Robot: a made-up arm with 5 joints.
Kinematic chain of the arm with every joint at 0, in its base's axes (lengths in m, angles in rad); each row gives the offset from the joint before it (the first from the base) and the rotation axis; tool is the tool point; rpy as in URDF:
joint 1: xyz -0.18 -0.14 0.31 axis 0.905 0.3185 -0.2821
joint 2: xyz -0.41 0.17 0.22 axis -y
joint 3: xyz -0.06 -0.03 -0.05 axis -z
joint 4: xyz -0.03 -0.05 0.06 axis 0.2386 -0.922 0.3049
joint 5: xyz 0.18 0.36 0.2 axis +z
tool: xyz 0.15 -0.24 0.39 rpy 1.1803 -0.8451 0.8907
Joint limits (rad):
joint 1: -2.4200..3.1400
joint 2: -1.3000..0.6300
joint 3: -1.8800..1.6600
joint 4: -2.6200..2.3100
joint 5: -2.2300..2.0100
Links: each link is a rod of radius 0.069 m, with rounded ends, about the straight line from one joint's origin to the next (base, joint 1, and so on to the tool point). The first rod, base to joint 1, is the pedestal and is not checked.
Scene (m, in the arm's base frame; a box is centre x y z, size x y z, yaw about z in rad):
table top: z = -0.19
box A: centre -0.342 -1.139 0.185 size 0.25 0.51 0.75 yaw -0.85
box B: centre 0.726 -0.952 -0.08 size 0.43 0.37 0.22 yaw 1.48
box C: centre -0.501 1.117 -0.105 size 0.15 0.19 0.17 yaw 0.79
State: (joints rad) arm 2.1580 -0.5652 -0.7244 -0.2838 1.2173
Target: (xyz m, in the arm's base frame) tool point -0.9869 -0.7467 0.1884
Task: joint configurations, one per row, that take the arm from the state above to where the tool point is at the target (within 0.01 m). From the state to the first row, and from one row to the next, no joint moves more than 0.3 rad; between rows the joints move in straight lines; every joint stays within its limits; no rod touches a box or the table.
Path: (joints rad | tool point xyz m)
1: 2.1069 -0.5550 -1.0024 -0.2265 1.1831 | 0.1447 -1.0559 0.7123
2: 2.0558 -0.5448 -1.2803 -0.1692 1.1490 | -0.0041 -1.1603 0.7728
3: 2.0048 -0.5346 -1.5583 -0.1119 1.1148 | -0.1652 -1.2282 0.7947
4: 1.9537 -0.5244 -1.8363 -0.0546 1.0806 | -0.3197 -1.2618 0.7765
5: 2.0369 -0.2358 -1.5455 0.0745 0.9998 | -0.3513 -1.2666 0.7594
6: 2.1201 0.0528 -1.2548 0.2036 0.9190 | -0.4348 -1.2742 0.7183
7: 2.2033 0.3414 -0.9640 0.3328 0.8381 | -0.5728 -1.2613 0.6960
8: 2.2865 0.6300 -0.6733 0.4619 0.7573 | -0.7343 -1.2016 0.7296
9: 2.2599 0.4362 -0.7701 0.7552 0.4967 | -0.8941 -1.1096 0.5703
10: 2.2333 0.2424 -0.8670 1.0485 0.2360 | -0.9819 -0.9588 0.3687
11: 2.2067 0.0486 -0.9638 1.3417 -0.0246 | -0.9869 -0.7467 0.1884

